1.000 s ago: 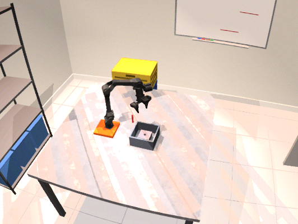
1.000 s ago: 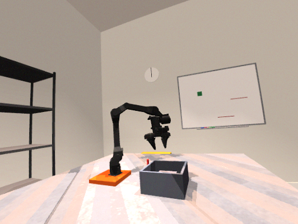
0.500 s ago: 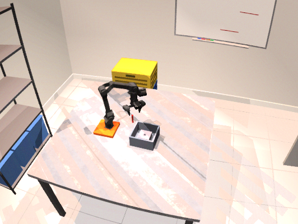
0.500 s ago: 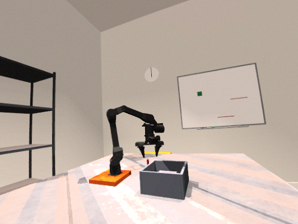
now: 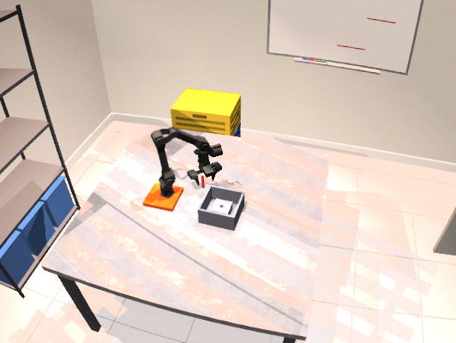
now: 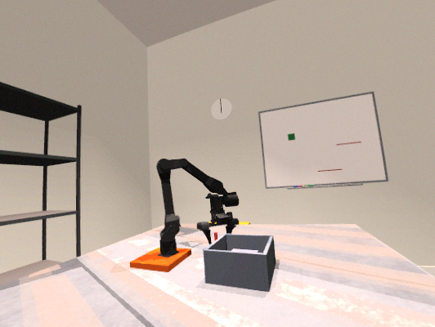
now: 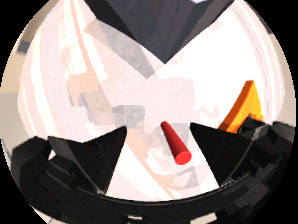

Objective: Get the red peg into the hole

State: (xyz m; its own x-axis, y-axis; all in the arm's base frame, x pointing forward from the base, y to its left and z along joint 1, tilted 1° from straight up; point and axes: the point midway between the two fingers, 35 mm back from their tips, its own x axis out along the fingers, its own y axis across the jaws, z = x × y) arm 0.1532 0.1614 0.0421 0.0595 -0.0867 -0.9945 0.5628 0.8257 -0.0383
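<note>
Right now the red peg is 10 mm to the right of my gripper tip, 10 mm behind it and 10 mm above it. Round my gripper tip: dark grey box (170 mm ahead, 140 mm to the right, 10 mm below); white plate (170 mm ahead, 140 mm to the right, 10 mm above).
</note>
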